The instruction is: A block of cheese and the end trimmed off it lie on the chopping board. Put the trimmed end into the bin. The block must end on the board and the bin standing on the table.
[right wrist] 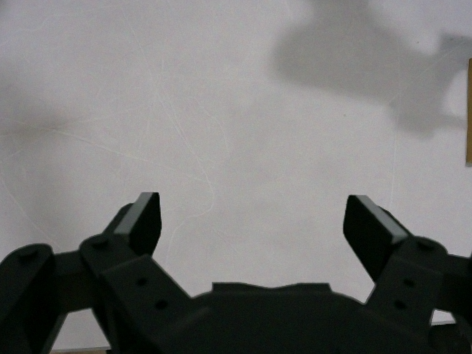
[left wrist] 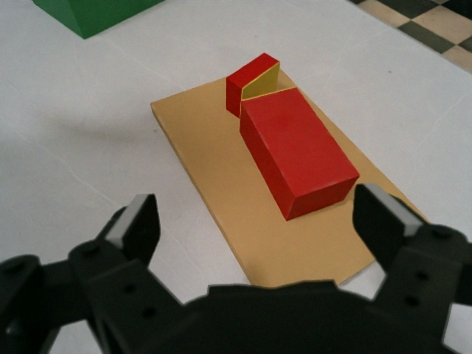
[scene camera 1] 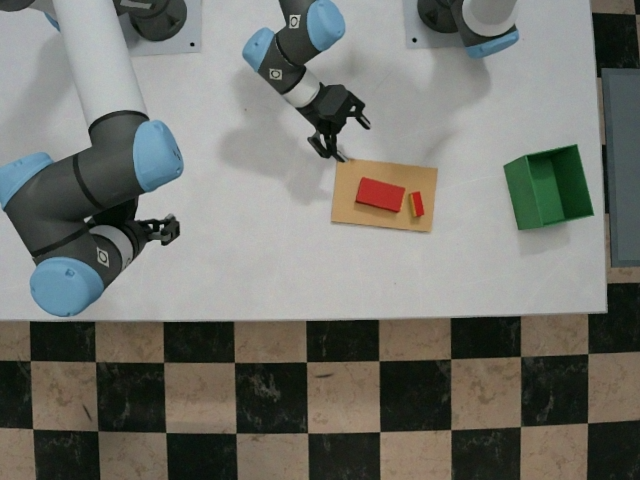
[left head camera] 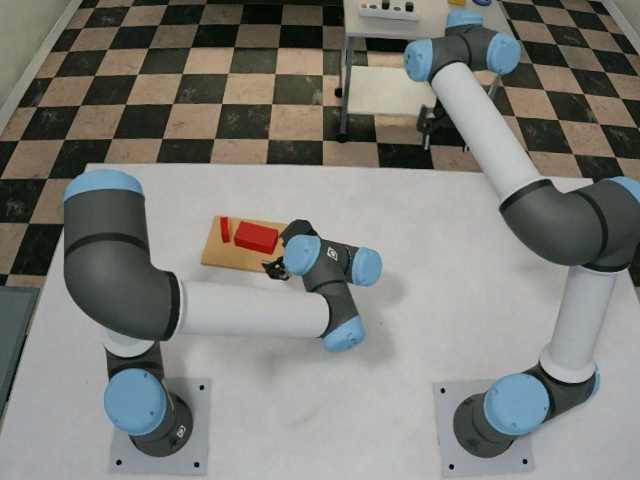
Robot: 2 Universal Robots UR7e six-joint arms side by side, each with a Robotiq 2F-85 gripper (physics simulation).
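Seen in the pictures: left gripper, fingertip midpoint: [left wrist: 255,207] [scene camera 1: 357,144] [left head camera: 274,250]; right gripper, fingertip midpoint: [right wrist: 253,211] [scene camera 1: 147,216] [left head camera: 445,150]; left arm's base at its link origin: [scene camera 1: 445,6] [left head camera: 161,424]; right arm's base at its link origin: [scene camera 1: 159,14] [left head camera: 483,426].
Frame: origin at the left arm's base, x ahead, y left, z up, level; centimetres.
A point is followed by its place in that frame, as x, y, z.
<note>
The red cheese block [left head camera: 255,236] @(48.3, -21.1, 5.8) [scene camera 1: 380,193] @(49.1, -21.3, 5.8) [left wrist: 300,142] @(49.0, -21.9, 5.8) lies on the tan chopping board [left head camera: 217,254] @(45.4, -10.5, 1.6) [scene camera 1: 346,214] @(53.3, -29.5, 1.6) [left wrist: 210,135] @(45.6, -13.8, 1.6). The thin trimmed end [left head camera: 224,229] @(50.7, -12.6, 5.8) [scene camera 1: 416,204] @(52.2, -12.9, 5.8) [left wrist: 252,72] @(51.6, -12.8, 5.8), red with a yellow cut face, stands on the board, a small gap from the block's end. The green bin [scene camera 1: 526,196] @(52.0, 12.8, 8.8) [left wrist: 100,15] @(46.2, 11.9, 2.0) stands upright on the table; it does not show in the left head camera. My left gripper [scene camera 1: 354,140] @(39.0, -26.8, 13.5) [left wrist: 255,207] @(39.0, -26.8, 13.5) is open and empty, above the board's near corner. My right gripper [left head camera: 446,148] @(54.1, -67.2, 32.6) [scene camera 1: 168,229] [right wrist: 253,211] @(54.1, -67.2, 32.6) is open and empty, high above the table, far from the board.
The white table [left head camera: 413,320] @(25.5, -61.8, 0.0) [scene camera 1: 284,268] @(65.8, -45.6, 0.0) carries both arm bases. In the left head camera, the left forearm [left head camera: 253,310] @(5.7, -25.6, 49.3) crosses in front of the board. A trolley with a power strip [left head camera: 388,11] stands beyond the table's far edge. A grey panel [scene camera 1: 622,170] lies beyond the table edge near the bin.
</note>
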